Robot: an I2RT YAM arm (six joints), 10 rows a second.
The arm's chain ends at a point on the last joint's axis. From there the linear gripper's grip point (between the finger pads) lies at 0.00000 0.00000 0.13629 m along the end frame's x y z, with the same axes.
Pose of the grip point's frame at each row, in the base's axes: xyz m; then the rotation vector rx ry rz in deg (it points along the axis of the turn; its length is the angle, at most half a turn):
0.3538 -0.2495 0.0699 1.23 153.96 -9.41
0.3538 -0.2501 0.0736 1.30 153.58 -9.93
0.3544 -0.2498 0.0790 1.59 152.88 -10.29
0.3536 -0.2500 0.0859 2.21 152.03 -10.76
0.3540 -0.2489 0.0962 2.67 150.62 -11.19
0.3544 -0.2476 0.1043 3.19 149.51 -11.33
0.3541 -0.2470 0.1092 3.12 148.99 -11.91
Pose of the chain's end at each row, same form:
0.2948 -0.2333 0.1917 1.23 153.96 -9.41
0.2941 -0.2329 0.1949 1.30 153.58 -9.93
0.2933 -0.2319 0.1995 1.59 152.88 -10.29
0.2909 -0.2310 0.2054 2.21 152.03 -10.76
0.2886 -0.2289 0.2141 2.67 150.62 -11.19
0.2868 -0.2270 0.2208 3.19 149.51 -11.33
0.2856 -0.2254 0.2250 3.12 148.99 -11.91

